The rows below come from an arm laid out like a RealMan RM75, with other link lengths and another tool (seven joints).
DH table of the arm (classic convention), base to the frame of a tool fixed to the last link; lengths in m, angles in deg. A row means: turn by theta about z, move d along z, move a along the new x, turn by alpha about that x. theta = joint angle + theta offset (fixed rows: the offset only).
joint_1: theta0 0; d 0.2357; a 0; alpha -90
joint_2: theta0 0; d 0; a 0; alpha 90
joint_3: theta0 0; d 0.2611; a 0; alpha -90
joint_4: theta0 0; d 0; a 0; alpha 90
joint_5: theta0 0; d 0.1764; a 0; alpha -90
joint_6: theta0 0; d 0; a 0; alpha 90
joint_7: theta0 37.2; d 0.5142; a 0.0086; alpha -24
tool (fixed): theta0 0; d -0.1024; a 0; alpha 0
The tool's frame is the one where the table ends.
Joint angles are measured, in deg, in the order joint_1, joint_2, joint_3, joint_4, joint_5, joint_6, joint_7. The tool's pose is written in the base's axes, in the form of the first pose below.
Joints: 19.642 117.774 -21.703 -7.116 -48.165 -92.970 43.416
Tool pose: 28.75, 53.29, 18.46, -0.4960, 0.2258, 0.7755, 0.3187
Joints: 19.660 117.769 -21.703 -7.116 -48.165 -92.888 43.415
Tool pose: 28.79, 53.32, 18.44, -0.4959, 0.2263, 0.7754, 0.3189
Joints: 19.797 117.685 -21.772 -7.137 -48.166 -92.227 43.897
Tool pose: 29.04, 53.56, 18.26, -0.4937, 0.2316, 0.7758, 0.3176
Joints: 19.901 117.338 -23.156 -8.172 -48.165 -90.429 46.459
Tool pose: 29.11, 54.25, 17.51, -0.4926, 0.2465, 0.7772, 0.3040
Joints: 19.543 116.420 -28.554 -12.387 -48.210 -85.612 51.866
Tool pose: 28.80, 55.81, 15.24, -0.5091, 0.2801, 0.7664, 0.2739
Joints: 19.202 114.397 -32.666 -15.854 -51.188 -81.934 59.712
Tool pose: 28.13, 56.97, 12.46, -0.5245, 0.3218, 0.7542, 0.2293
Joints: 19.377 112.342 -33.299 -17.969 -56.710 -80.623 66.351
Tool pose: 27.32, 57.43, 10.15, -0.5399, 0.3541, 0.7393, 0.1912
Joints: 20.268 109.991 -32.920 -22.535 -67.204 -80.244 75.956
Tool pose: 25.33, 57.44, 6.23, -0.5737, 0.3957, 0.7044, 0.1342
